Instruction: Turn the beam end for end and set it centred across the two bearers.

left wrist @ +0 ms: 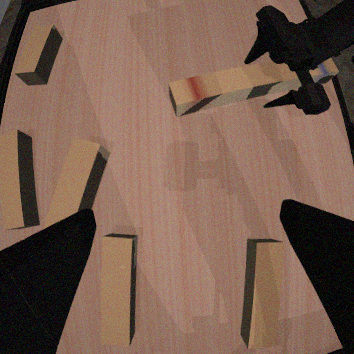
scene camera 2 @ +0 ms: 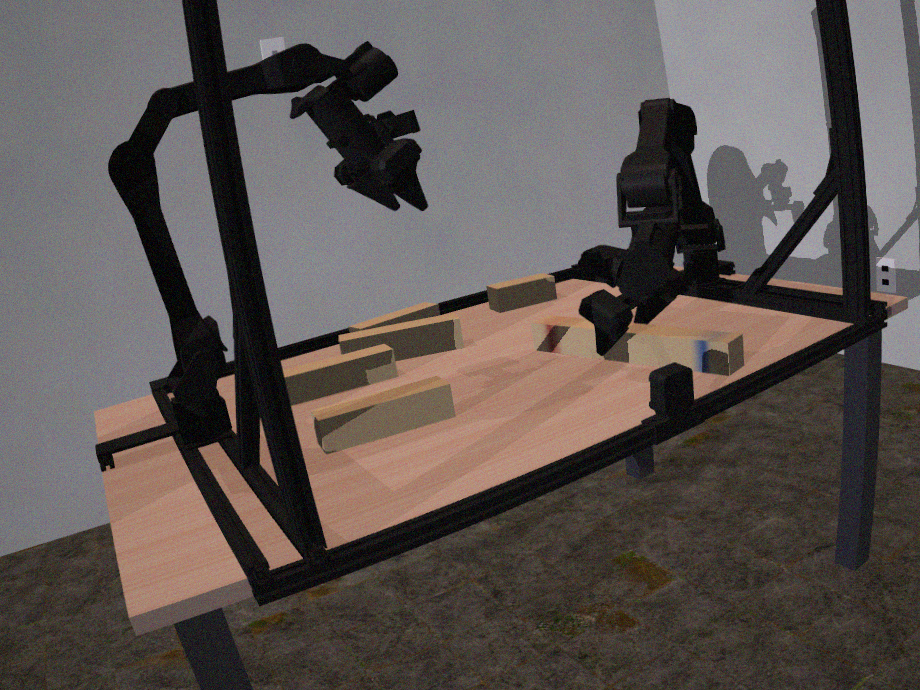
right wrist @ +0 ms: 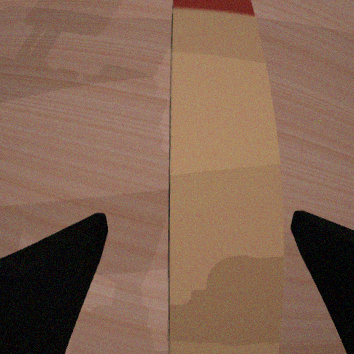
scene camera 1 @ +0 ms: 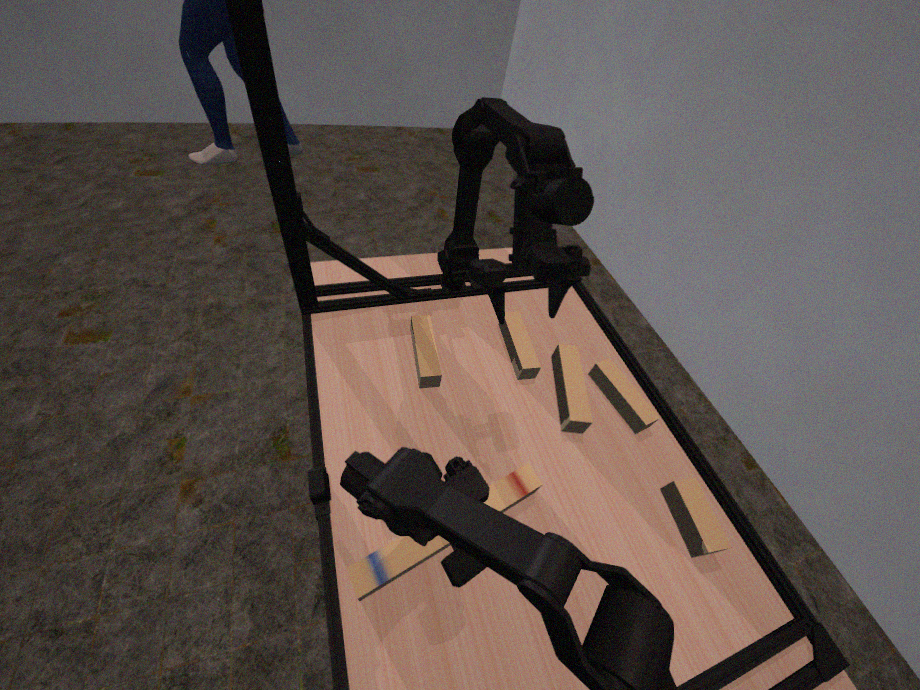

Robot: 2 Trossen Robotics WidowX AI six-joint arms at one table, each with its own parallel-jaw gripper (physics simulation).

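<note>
The beam is long and pale, with a red band near one end and a blue band near the other. It lies on the table, blue end nearer the long edge at the left in scene camera 1. My right gripper is open, low at the beam, one finger to each side; its exact height is unclear. Two roughly parallel blocks, apparently the bearers, lie apart beneath my open left gripper, which hangs high above.
Two more pale blocks lie close together right of the bearers in scene camera 1. Another block lies apart near the far rail. A black frame rail borders the table, with uprights at its ends.
</note>
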